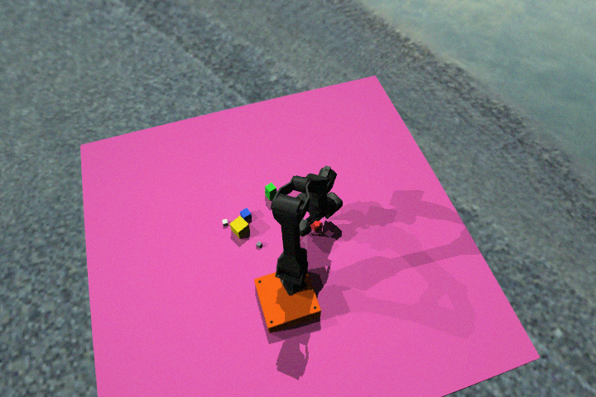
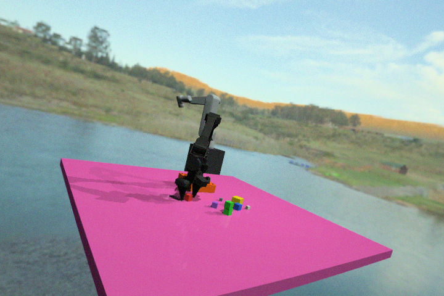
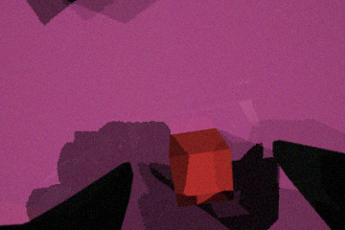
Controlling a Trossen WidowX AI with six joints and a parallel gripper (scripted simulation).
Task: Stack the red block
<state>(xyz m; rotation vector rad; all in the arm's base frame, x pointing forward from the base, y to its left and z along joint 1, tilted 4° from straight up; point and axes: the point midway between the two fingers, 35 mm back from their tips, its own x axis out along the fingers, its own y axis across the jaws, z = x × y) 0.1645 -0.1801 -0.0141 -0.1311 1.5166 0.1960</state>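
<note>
Right now my gripper tip is 10 mm below the red block. The rest, counted from my gripper tip: blue cube 200 mm to the left, 160 mm ahead, 10 mm above; then yellow cube 240 mm to the left, 120 mm ahead, 10 mm above; then small purple cube 110 mm ahead, 80 mm to the left.
</note>
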